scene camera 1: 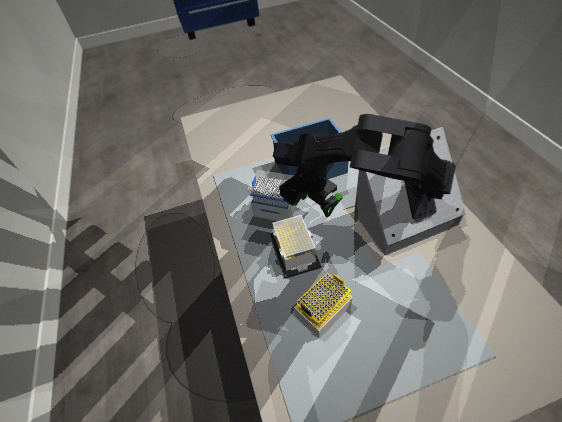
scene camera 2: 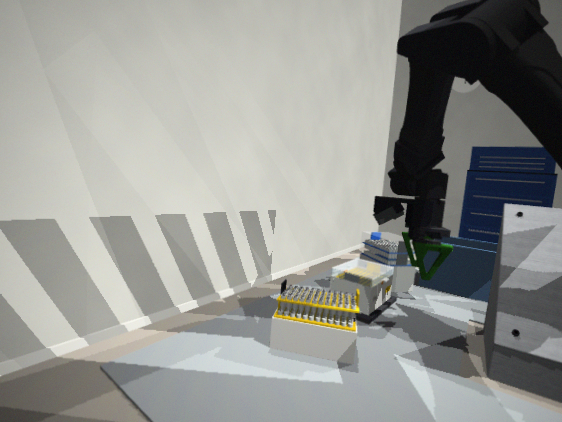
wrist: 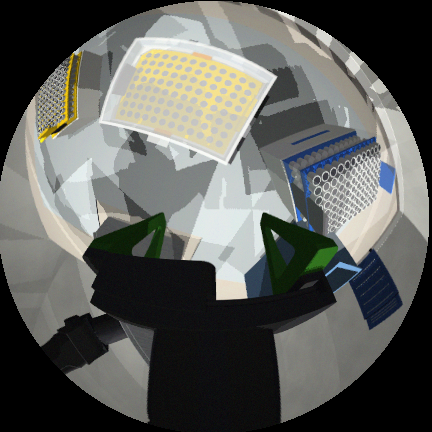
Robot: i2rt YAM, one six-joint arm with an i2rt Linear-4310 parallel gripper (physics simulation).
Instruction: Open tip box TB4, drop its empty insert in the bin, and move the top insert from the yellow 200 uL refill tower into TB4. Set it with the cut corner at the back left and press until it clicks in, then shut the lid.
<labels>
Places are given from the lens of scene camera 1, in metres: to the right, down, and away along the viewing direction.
blue-trimmed tip rack (scene camera 1: pixel 264 193): -0.05, -0.05, 1.01
clear lid (scene camera 1: pixel 294 238): 0.04, 0.07, 0.95
blue bin (scene camera 1: pixel 326 126): 0.16, -0.29, 1.23
The marked spots on the blue bin and the blue-trimmed tip rack are 0.39 m apart.
</labels>
